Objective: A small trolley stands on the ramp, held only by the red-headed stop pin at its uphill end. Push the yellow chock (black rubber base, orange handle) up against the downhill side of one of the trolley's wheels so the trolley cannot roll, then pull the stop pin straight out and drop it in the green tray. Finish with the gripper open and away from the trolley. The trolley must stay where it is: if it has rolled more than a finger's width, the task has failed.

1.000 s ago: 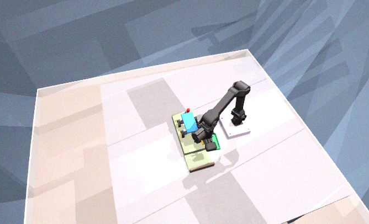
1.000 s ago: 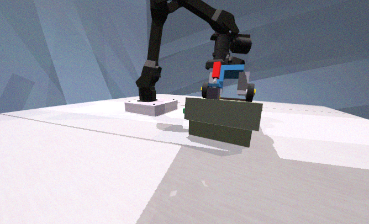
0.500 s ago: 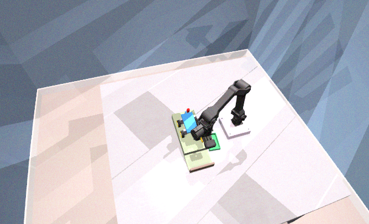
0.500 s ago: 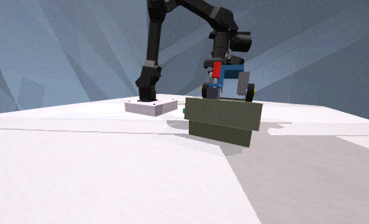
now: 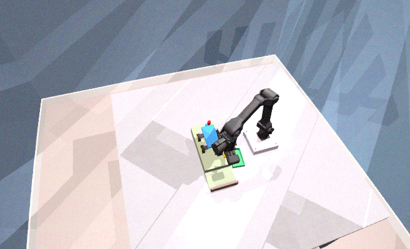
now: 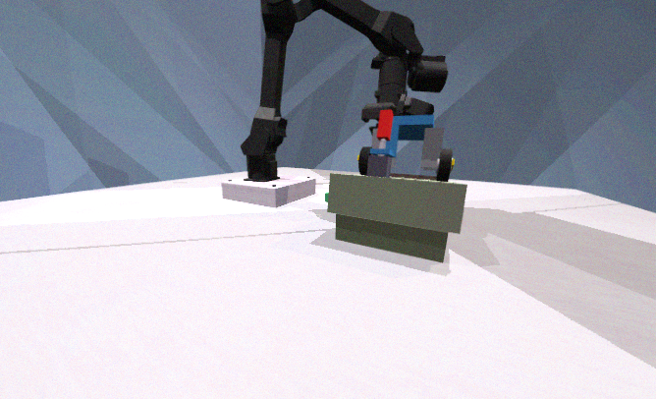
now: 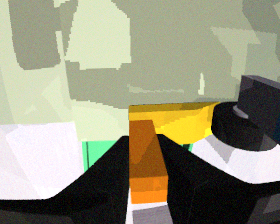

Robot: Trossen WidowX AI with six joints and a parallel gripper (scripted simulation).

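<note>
The yellow chock lies 20 mm to the right of my gripper tip and 10 mm below it. Also, from my gripper tip: blue trolley 110 mm to the right, 50 mm ahead, 20 mm above; then green tray 100 mm below, 70 mm behind; then pale green ramp 100 mm to the right, 50 mm ahead, 40 mm below.
</note>
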